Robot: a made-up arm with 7 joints. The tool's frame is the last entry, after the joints.
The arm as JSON. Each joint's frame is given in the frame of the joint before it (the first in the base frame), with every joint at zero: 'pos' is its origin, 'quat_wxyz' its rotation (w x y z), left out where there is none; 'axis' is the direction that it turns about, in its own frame. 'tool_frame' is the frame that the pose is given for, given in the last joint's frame.
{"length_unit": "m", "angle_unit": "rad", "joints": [
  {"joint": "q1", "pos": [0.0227, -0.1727, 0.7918], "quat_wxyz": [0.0, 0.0, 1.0, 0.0], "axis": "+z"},
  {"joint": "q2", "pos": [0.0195, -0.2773, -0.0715], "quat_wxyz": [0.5, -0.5, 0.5, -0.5], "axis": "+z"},
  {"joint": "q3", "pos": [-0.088, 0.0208, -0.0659], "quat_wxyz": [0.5, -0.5, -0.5, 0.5], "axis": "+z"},
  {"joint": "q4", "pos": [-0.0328, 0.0, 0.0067], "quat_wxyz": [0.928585, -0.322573, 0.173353, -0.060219], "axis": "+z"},
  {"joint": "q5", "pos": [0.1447, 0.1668, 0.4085], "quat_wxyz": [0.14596, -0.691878, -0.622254, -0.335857], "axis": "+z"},
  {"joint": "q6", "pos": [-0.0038, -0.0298, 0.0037], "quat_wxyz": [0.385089, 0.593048, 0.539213, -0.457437], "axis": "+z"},
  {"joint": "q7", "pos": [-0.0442, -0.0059, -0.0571], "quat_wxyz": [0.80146, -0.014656, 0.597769, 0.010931], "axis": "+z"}
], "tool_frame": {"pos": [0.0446, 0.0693, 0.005], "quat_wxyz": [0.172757, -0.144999, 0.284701, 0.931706]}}
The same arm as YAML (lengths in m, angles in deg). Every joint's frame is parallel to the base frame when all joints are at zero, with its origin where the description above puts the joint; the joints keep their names.
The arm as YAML. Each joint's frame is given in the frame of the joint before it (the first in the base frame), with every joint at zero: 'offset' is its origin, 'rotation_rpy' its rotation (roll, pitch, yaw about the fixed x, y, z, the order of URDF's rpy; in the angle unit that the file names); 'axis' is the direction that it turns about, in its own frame. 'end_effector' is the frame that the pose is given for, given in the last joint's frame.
length_unit: m
angle_unit: deg
chain:
  - id: q1
    offset: [0.0227, -0.1727, 0.7918]
    rotation_rpy: [0.0, 0.0, 0.0]
    axis: "-z"
  - id: q2
    offset: [-0.0195, -0.2773, 0.0715]
    rotation_rpy: [0.0, 0.0, 0.0]
    axis: "-x"
  - id: q3
    offset: [0.0659, 0.088, 0.0208]
    rotation_rpy: [0.0, 0.0, 0.0]
    axis: "+y"
  - id: q4
    offset: [0.0, 0.0067, -0.0328]
    rotation_rpy: [0.0, 0.0, 0.0]
    axis: [0.578193, 0.731792, 0.360796]
  - id: q5
    offset: [0.3347, 0.1546, 0.2823]
    rotation_rpy: [0.0, 0.0, 0.0]
    axis: "-y"
  - id: q6
    offset: [0.0033, -0.0037, -0.0299]
    rotation_rpy: [0.0, 0.0, 0.0]
    axis: [0.097796, 0.284888, -0.953559]
  - id: q7
    offset: [-0.0085, -0.0588, 0.0414]
    rotation_rpy: [0.0, 0.0, 0.0]
    axis: "+y"
end_effector:
  offset: [0.0638, 0.005, 0.0521]
  rotation_rpy: [-102.12, 59.94, -47.38]

